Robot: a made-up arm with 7 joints.
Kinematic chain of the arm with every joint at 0, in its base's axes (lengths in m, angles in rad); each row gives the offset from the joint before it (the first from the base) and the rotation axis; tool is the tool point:
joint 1: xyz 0 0.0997 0 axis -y
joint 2: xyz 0 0.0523 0 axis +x
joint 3: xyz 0 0 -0.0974 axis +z
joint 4: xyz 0 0 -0.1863 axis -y
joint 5: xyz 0 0 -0.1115 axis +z
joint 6: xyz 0 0 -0.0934 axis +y
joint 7: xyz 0 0 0 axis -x
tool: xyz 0 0 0
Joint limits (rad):
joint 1: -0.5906..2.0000
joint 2: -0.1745..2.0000
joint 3: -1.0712..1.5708
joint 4: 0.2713..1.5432
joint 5: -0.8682..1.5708
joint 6: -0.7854..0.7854
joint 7: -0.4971..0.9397
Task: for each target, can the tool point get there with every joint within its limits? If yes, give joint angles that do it. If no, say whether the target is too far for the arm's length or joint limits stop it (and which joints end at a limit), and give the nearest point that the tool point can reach.
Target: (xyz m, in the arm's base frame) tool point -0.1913 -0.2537 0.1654
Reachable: no: joint limits stop it (at a limit: joint 1, joint 2, joint 4) | nearest point 0.1897 -0.0749 0.1954 | short by 0.422 m
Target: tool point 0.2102 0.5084 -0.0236
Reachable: yes | joints 0.6557 0.9010 0.6091 1.1330 0.8854 0.3019 0.0559
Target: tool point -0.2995 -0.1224 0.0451
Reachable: no: joint limits stop it (at a limit: joint 1, joint 2, joint 3, joint 4) | nearest point -0.0598 -0.0753 -0.2654 | short by 0.395 m
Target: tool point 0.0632 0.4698 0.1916
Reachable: yes | joints 1.3383 1.5823 -0.1044 1.4048 0.5207 0.5856 -0.0956
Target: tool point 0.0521 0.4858 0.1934
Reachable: yes | joints 1.7665 1.0645 0.4389 1.3180 0.8312 -0.0064 0.0668
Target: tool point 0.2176 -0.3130 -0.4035
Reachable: no: too far | nearest point 0.1748 -0.0667 -0.3242 | short by 0.262 m
